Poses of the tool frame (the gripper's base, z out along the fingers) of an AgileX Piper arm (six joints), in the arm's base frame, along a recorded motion.
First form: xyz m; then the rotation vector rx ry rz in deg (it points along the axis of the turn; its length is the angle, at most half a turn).
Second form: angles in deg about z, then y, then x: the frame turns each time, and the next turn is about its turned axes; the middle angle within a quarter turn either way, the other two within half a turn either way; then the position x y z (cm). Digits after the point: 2 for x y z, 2 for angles.
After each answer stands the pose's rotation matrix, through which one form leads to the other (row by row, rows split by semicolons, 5 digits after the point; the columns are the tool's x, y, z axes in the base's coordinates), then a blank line. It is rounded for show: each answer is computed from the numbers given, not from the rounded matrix.
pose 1, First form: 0.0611 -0.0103 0.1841 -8.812 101.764 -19.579
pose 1, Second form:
-129.22 68.37 -122.48 6.11 -1.03 18.41
-0.23308 0.07969 0.96919; -0.28562 0.94707 -0.14656; -0.92957 -0.31098 -0.19798

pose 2, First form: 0.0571 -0.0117 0.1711 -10.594 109.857 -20.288
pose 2, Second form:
-141.14 61.98 -135.15 5.71 -1.17 17.11
-0.36581 0.04001 0.92983; -0.29474 0.94267 -0.15652; -0.88278 -0.33131 -0.33305

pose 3, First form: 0.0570 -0.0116 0.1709 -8.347 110.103 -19.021
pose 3, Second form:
-144.94 63.31 -138.36 5.70 -1.16 17.09
-0.36771 0.05667 0.92821; -0.25803 0.95273 -0.16038; -0.89343 -0.29848 -0.33570

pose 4, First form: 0.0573 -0.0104 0.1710 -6.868 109.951 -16.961
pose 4, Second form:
-148.09 64.85 -141.87 5.73 -1.04 17.10
-0.36072 0.05859 0.93083; -0.22463 0.96319 -0.14768; -0.90522 -0.26237 -0.33428

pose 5, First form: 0.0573 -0.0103 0.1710 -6.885 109.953 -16.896
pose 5, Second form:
-148.11 64.87 -141.95 5.73 -1.03 17.10
-0.36058 0.05786 0.93093; -0.22432 0.96340 -0.14676; -0.90535 -0.26174 -0.33441

